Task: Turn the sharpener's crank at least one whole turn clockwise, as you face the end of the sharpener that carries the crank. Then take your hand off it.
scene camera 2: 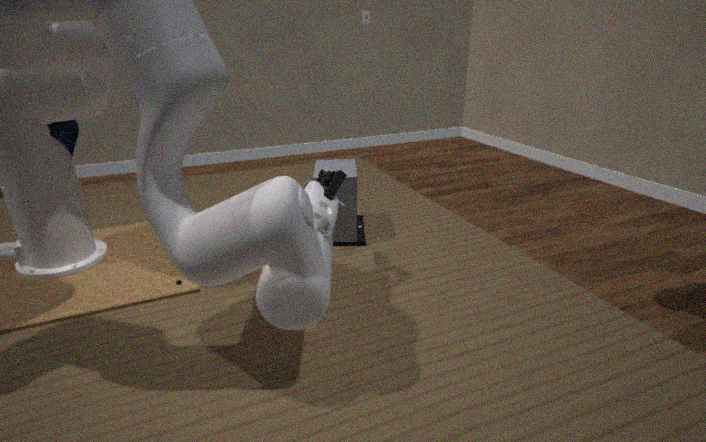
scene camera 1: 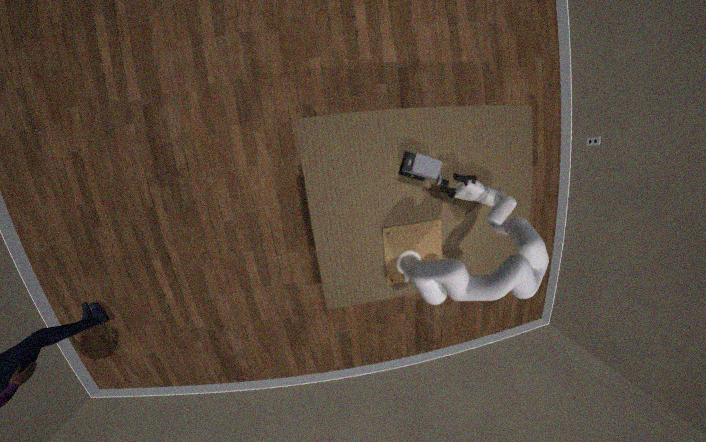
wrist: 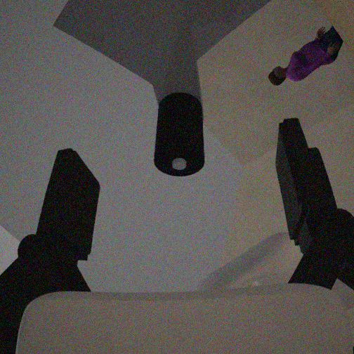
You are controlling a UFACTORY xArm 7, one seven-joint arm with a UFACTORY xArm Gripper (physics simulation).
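Where they show: gripper, fingertip midpoint: [scene camera 1: 447, 182]; arm's base, link origin: [scene camera 2: 64, 260] [scene camera 1: 408, 262].
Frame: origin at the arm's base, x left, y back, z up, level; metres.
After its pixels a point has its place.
The sharpener, a grey box [scene camera 1: 428, 166] {z 0.120, x -0.007, y -0.456 m} [scene camera 2: 348, 213] {z 0.055, x -0.063, y -0.465 m} on a black base, stands on the mat. Its dark grey body [wrist: 125, 30] fills the top of the wrist view. The crank's black, rounded knob [wrist: 180, 127] shows with a pale dot on its end. My gripper [scene camera 1: 442, 182] {z 0.104, x -0.105, y -0.395 m} [scene camera 2: 331, 179] [wrist: 177, 153] is open, at the crank end of the sharpener. In the wrist view the knob lies between the two spread fingers, with a gap on each side; I cannot tell its exact depth against the fingertips. The crank's arm is mostly hidden in scene camera 2.
A ribbed tan mat [scene camera 1: 343, 208] {z -0.008, x 0.321, y -0.264 m} [scene camera 2: 494, 338] {z -0.008, x -0.366, y -0.575 m} lies under the sharpener. The arm's base stands on a wooden board [scene camera 1: 411, 234] {z 0.001, x -0.003, y -0.142 m} [scene camera 2: 140, 275] {z 0.000, x -0.089, y -0.126 m}. A person in purple [wrist: 307, 61] shows in the wrist view, and a person's legs [scene camera 1: 62, 333] show at the lower left in scene camera 1.
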